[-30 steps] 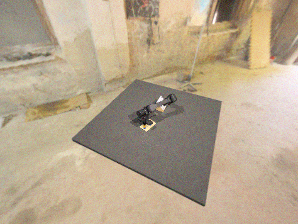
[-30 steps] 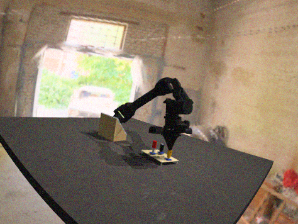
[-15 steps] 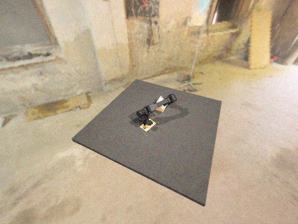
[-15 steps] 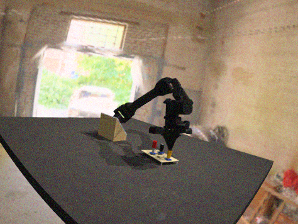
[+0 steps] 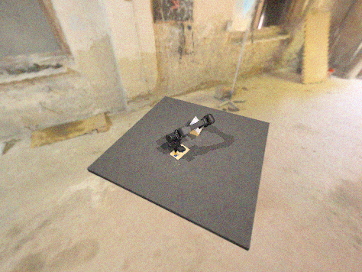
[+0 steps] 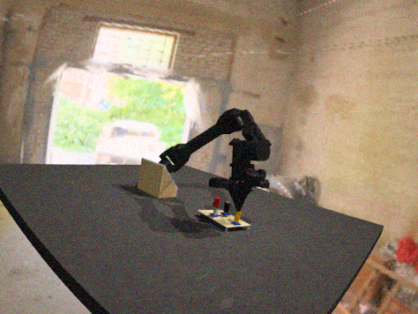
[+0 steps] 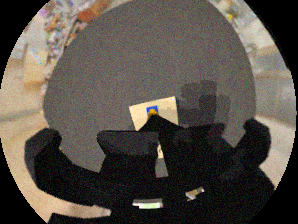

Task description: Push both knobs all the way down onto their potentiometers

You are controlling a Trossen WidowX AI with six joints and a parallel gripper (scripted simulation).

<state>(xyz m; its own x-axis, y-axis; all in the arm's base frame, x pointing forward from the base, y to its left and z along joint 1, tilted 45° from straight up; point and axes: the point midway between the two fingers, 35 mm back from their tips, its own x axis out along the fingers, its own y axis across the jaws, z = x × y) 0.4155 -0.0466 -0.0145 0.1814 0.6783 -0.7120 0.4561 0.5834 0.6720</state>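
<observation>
The yellow knob lies 2 cm below my gripper tip. Round my gripper tip: black knob: 7 cm behind, 4 cm to the left, 1 cm below.
</observation>
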